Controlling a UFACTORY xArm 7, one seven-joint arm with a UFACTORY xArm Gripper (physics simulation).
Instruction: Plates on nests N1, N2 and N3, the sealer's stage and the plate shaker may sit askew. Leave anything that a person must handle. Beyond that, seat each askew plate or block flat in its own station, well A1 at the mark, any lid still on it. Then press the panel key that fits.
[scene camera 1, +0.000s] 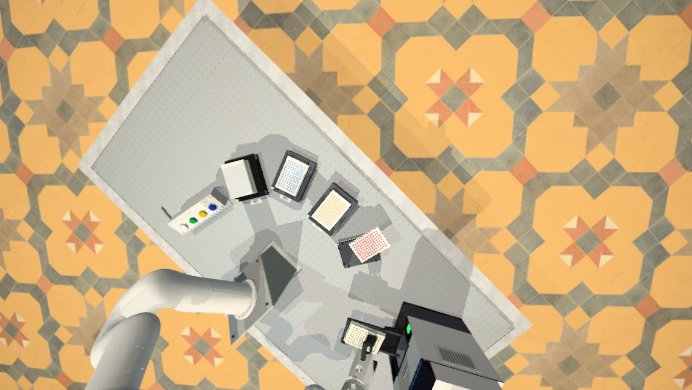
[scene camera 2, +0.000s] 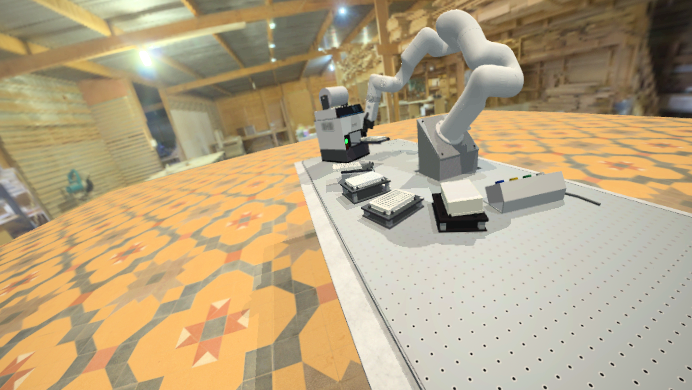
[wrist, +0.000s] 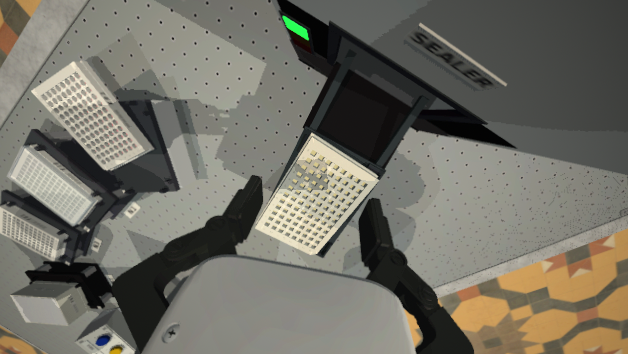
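My gripper (scene camera 1: 368, 345) (scene camera 2: 369, 124) (wrist: 313, 199) is open, its fingers either side of and above the cream plate (scene camera 1: 358, 332) (scene camera 2: 378, 139) (wrist: 295, 212) on the sealer's stage. That plate sits slightly askew; a dark stage edge shows along one side. The red-well plate (scene camera 1: 370, 245) (scene camera 2: 346, 165) (wrist: 92, 115) lies far off its nest (scene camera 1: 350, 256) (wrist: 162, 162), overhanging it. The yellow-well plate (scene camera 1: 331, 209) (scene camera 2: 367, 180) (wrist: 52, 185) and blue-well plate (scene camera 1: 293, 176) (scene camera 2: 395, 201) (wrist: 30, 232) lie within their nests. A white block (scene camera 1: 237, 179) (scene camera 2: 461, 196) (wrist: 45, 302) sits shifted and tilted on the black shaker (scene camera 1: 261, 181) (scene camera 2: 460, 225).
The sealer (scene camera 1: 440, 335) (scene camera 2: 332, 132) (wrist: 525, 75) stands beyond the stage, with a green light (scene camera 1: 408, 328) (scene camera 2: 346, 141) (wrist: 296, 27). The key panel (scene camera 1: 175, 224) (scene camera 2: 530, 192) has blue (scene camera 1: 212, 207), yellow (scene camera 1: 202, 214) and green (scene camera 1: 193, 220) keys near the shaker. Nest labels are too small to read.
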